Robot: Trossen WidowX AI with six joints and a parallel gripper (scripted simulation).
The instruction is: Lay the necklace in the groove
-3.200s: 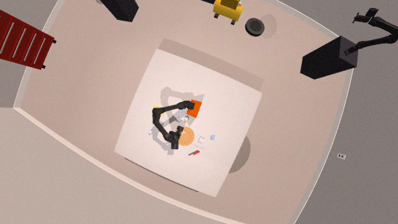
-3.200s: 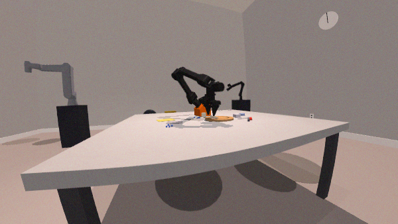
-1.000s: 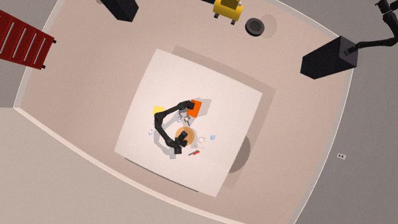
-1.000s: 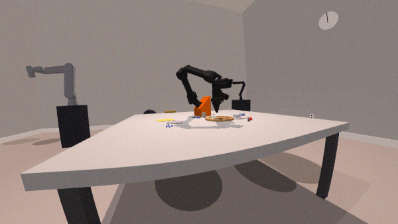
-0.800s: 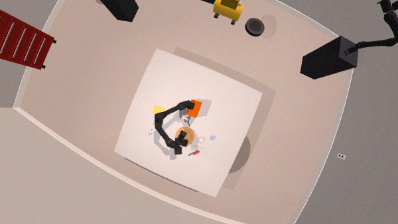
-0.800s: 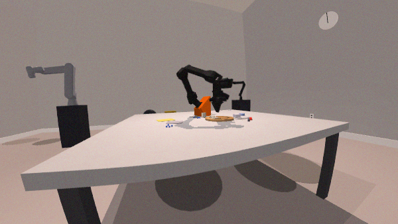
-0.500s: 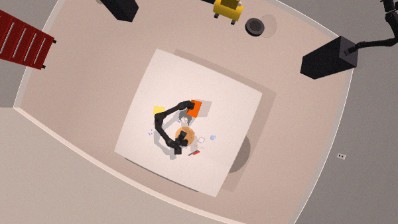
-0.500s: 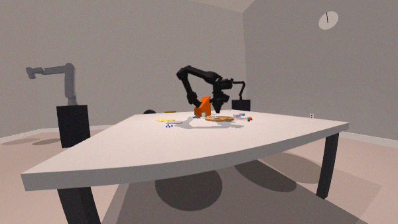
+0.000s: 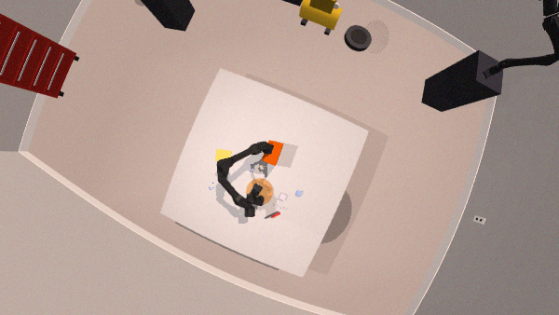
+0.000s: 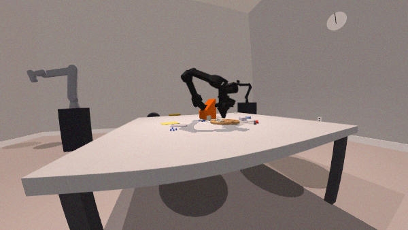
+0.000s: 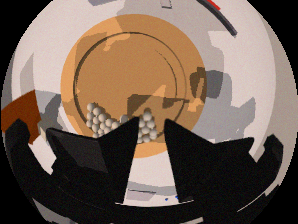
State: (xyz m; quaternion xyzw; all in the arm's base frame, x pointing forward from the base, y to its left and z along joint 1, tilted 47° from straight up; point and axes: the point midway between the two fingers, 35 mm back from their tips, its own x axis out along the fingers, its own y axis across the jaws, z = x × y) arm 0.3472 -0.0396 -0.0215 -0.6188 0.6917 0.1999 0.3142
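Right now the round tan bead board is 3 cm behind my gripper tip, 3 cm to the left of it and 2 cm below it. The rest, counted from my gripper tip: tool 11 cm ahead, 18 cm to the left, 3 cm below; then white square 5 cm behind, 20 cm to the left, 2 cm below; then pale blue cube 11 cm behind, 31 cm to the left, 3 cm below.
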